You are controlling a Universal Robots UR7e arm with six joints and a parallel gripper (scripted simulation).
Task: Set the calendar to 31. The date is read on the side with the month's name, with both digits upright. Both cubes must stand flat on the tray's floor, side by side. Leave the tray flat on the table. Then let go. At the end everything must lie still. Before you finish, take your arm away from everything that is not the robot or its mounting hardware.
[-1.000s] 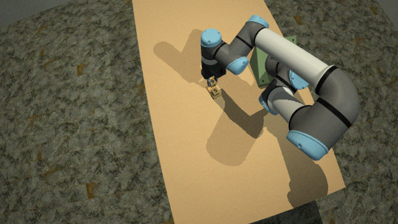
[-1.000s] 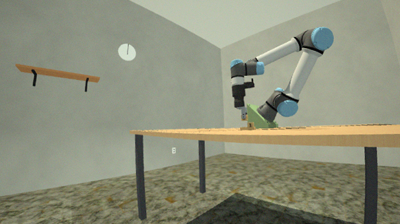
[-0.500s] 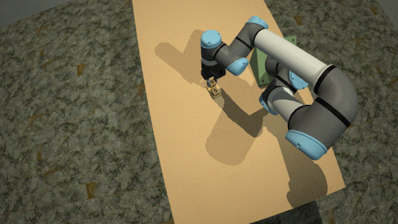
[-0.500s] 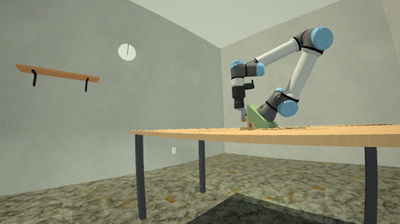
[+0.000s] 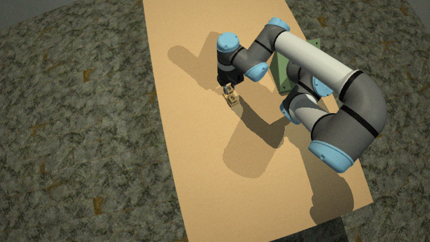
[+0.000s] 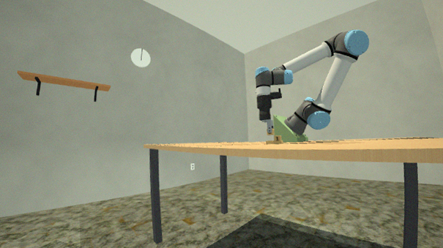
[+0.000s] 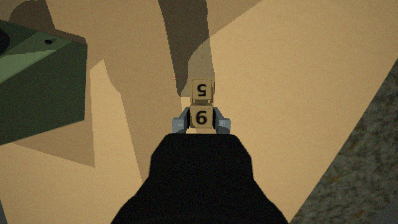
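Right now my hand is 2 cm to the right of the wooden tray and 7 cm above it.
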